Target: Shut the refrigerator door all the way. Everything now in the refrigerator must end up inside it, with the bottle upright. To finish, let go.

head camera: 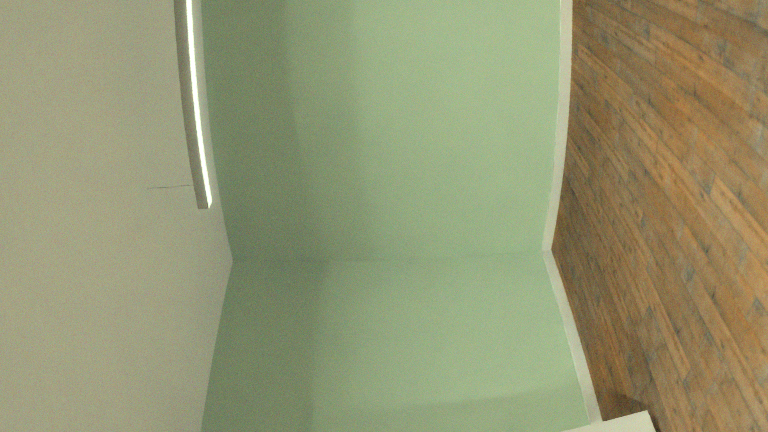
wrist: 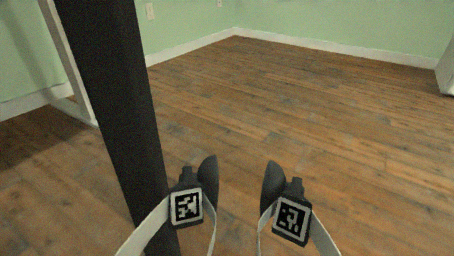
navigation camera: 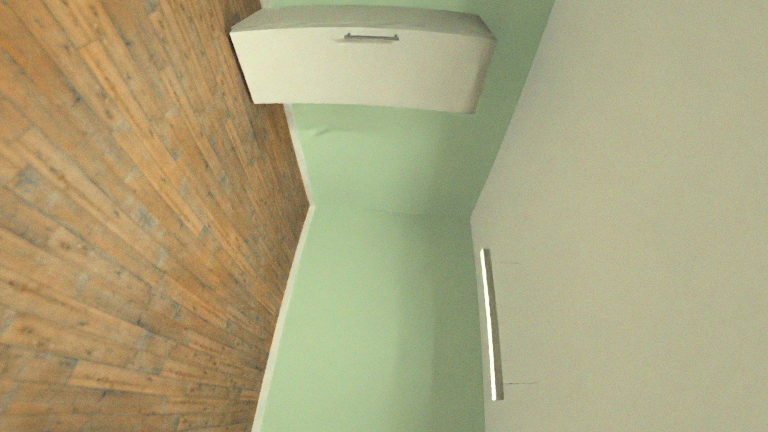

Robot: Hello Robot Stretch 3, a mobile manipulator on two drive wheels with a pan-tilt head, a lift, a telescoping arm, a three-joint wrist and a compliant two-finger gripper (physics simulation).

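Frame: origin at the robot's base, x ahead, y left, z up, level; millimetres.
Where they show: gripper, fingertip midpoint: (wrist: 241, 175).
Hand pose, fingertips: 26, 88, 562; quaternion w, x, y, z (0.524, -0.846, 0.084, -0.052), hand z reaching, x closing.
Observation:
After its pixels a point has its place, as x, y, z.
A tall white box-shaped unit, which looks like the refrigerator (navigation camera: 365, 69) {1829, 1033, 996}, stands by the green wall at the top of the navigation view, turned sideways by the camera. A slim grey bar handle (navigation camera: 371, 37) {1578, 1126, 1048} is on its pale front. Whether its door is fully shut cannot be told. The bottle and other contents do not show. My gripper (wrist: 241, 175) {26, 88, 562} is open and empty in the wrist view, with bare wooden floor between and beyond the fingertips. It is not touching the refrigerator.
A dark upright post (wrist: 117, 110) stands close left of the gripper, with a thin white frame (wrist: 75, 65) beside it. A white object (wrist: 446, 72) {1728, 1404, 107} shows at the wrist view's right edge; a white corner (head camera: 622, 423) {2047, 888, 216} shows low in the head view. Green walls (head camera: 429, 134) {3550, -703, 989} meet the wooden floor (head camera: 676, 161) {1934, -313, 0}.

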